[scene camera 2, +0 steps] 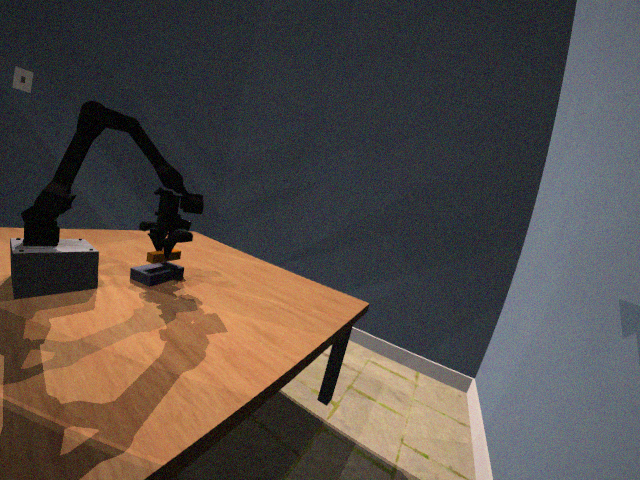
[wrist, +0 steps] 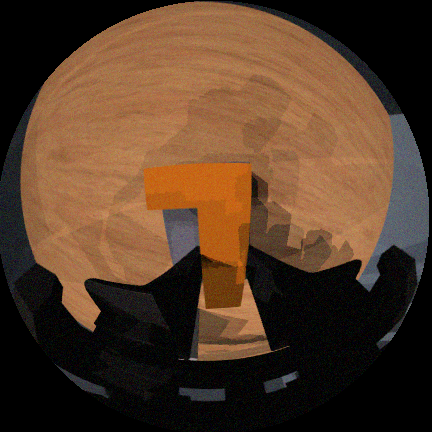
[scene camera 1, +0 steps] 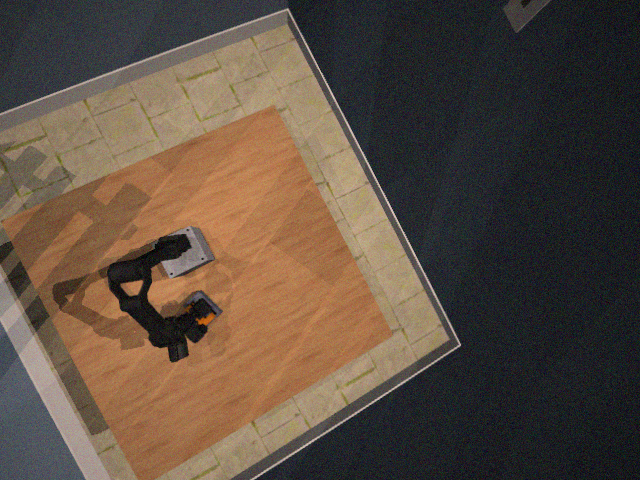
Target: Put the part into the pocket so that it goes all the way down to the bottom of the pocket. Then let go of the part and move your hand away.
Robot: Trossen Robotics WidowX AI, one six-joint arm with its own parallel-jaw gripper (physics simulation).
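Note:
An orange L-shaped part is held level between the fingertips. My gripper is shut on one arm of the part. A blue-grey block with the pocket lies on the table below the part. In scene camera 2 a narrow gap shows between the part and the block's top, and some of the pocket's opening shows. In the wrist view the part covers most of the block and hides the pocket, so their alignment is not clear.
The arm's grey base box stands on the wooden table, near the block. The arm arches from it to the gripper. The table's edge and a table leg show in scene camera 2.

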